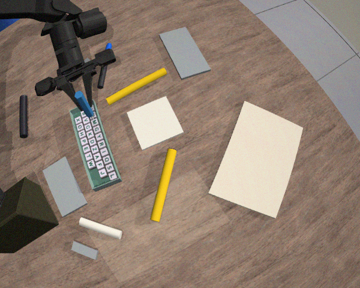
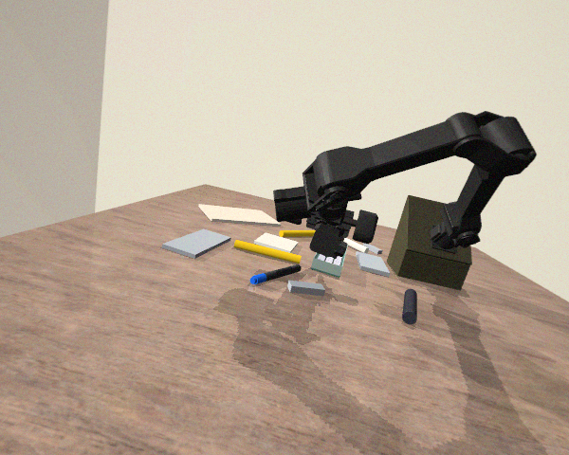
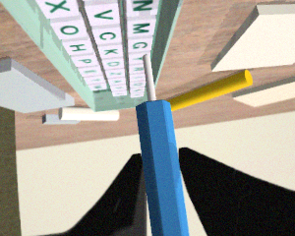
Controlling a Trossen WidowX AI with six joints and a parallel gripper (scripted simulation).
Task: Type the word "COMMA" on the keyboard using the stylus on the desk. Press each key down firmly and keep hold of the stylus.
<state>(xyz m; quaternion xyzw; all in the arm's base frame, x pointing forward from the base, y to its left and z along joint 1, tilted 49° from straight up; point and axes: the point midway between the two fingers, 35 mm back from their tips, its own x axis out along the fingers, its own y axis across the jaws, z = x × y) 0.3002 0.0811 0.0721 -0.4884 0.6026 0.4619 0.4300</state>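
The grey plate lies 140 mm behind my gripper tip, 90 mm to the right of it and 80 mm below it. Also, from my gripper tip: blue-capped marker: 110 mm ahead, 160 mm to the left, 80 mm below; then small grey block: 30 mm ahead, 170 mm to the left, 80 mm below; then blue stylus: 10 mm below.
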